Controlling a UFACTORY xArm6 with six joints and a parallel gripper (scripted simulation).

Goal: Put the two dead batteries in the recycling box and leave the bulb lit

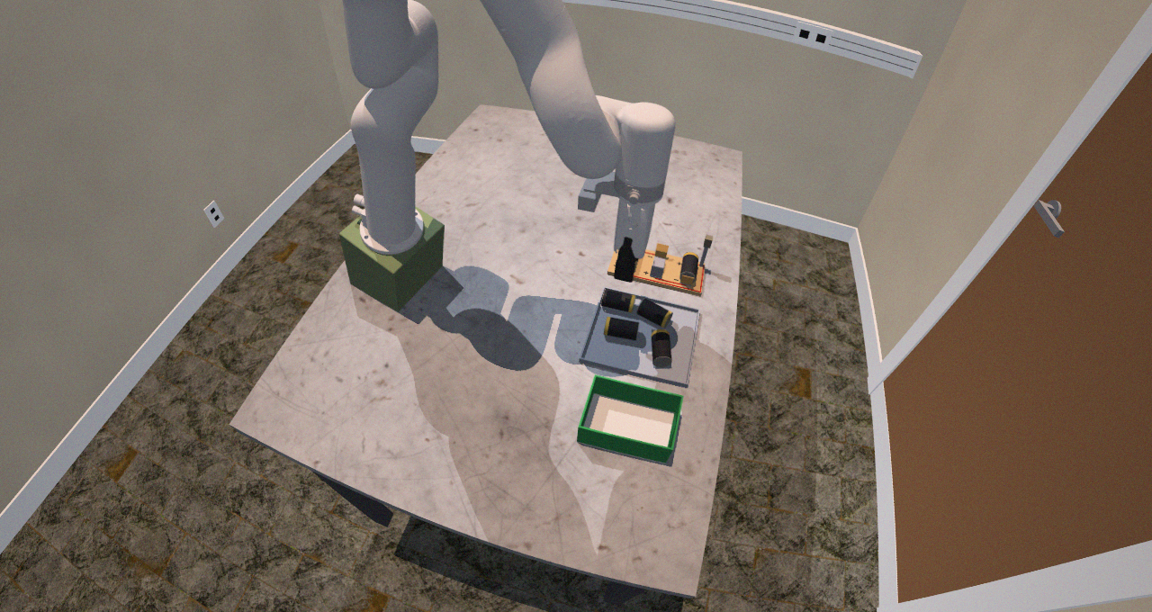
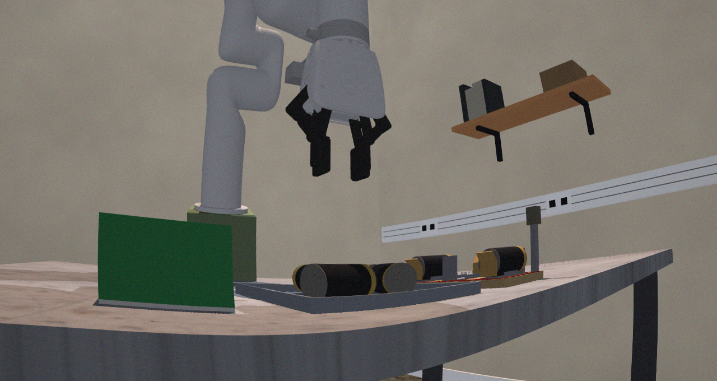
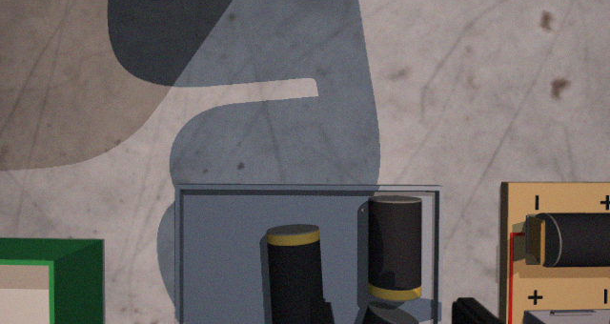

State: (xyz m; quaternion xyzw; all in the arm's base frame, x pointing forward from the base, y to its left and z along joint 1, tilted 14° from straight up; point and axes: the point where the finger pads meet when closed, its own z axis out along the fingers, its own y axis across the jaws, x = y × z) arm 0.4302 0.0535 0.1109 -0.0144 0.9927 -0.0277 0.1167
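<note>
Right now the grey tray is 5 cm ahead of my hand, 3 cm to the right of it and 15 cm below it. Round my hand: green recycling box 7 cm ahead, 22 cm to the right, 14 cm below.
</note>
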